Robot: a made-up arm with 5 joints. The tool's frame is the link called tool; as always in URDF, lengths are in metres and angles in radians.
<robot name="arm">
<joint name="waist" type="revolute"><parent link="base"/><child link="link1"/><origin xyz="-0.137 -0.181 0.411" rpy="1.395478 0.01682 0.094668"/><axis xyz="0 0 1"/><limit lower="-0.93" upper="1.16"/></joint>
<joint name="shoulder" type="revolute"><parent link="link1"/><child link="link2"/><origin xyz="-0.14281 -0.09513 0.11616" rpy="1.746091 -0.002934 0.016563"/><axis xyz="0 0 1"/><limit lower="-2.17" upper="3.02"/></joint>
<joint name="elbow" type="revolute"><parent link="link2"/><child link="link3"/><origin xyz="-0.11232 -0.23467 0.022" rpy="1.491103 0.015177 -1.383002"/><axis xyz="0 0 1"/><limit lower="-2.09" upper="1.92"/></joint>
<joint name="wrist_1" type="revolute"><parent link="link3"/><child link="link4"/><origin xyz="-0.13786 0.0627 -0.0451" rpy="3.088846 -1.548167 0"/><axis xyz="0 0 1"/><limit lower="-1.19" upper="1.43"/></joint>
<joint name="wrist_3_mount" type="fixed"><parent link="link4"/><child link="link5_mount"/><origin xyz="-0.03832 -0.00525 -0.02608" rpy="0 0 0"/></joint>
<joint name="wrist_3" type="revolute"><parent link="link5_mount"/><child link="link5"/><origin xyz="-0.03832 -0.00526 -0.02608" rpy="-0.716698 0.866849 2.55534"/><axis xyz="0 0 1"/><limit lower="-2.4" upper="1.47"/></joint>
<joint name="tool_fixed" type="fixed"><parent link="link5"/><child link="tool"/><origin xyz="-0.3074 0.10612 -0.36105" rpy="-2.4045 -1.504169 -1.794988"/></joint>
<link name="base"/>
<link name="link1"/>
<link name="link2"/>
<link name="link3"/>
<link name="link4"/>
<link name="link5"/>
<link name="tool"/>
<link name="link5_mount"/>
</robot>
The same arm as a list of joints. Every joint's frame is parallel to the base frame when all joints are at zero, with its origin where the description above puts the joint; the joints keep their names.
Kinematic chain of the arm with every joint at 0, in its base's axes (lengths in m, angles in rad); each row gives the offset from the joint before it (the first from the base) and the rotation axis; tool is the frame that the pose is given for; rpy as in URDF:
waist: xyz -0.137 -0.181 0.411 axis 0.095998 -0.979985 0.174397
shoulder: xyz -0.131 -0.144 -0.071 axis -z
elbow: xyz -0.134 0.223 -0.022 axis -0.992394 0.093899 -0.0796
wrist_1: xyz 0.037 -0.141 -0.061 axis 0.110999 0.991388 0.069499
wrist_3: xyz 0.071 -0.06 -0.008 axis 0.907842 0.399519 -0.127306
tool: xyz -0.453 0.075 -0.159 rpy 0.1604 0.0719 0.4512
Joint limits (rad, base to tool): -0.93..1.16 -2.17..3.02 -2.09..1.92 -1.19..1.43 -2.4..1.47

